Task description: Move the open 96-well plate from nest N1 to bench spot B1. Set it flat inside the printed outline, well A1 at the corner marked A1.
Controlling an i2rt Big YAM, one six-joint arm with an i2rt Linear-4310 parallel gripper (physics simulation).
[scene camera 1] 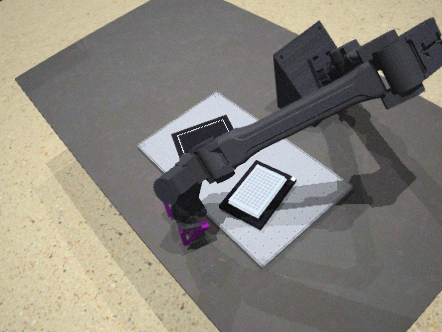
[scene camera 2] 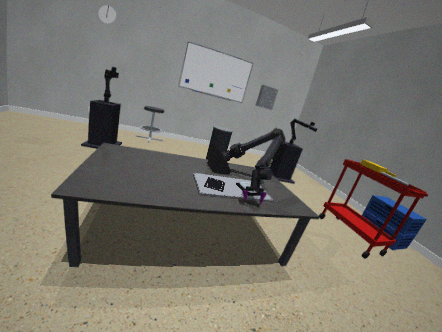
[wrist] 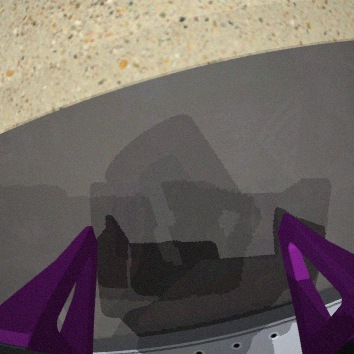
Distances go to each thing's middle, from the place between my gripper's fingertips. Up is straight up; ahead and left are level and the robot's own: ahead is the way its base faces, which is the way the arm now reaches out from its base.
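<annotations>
I see where the white well plate [scene camera 1: 256, 192] is: 210 mm behind my hand, 40 mm to the left of it and 10 mm above it.
</annotations>
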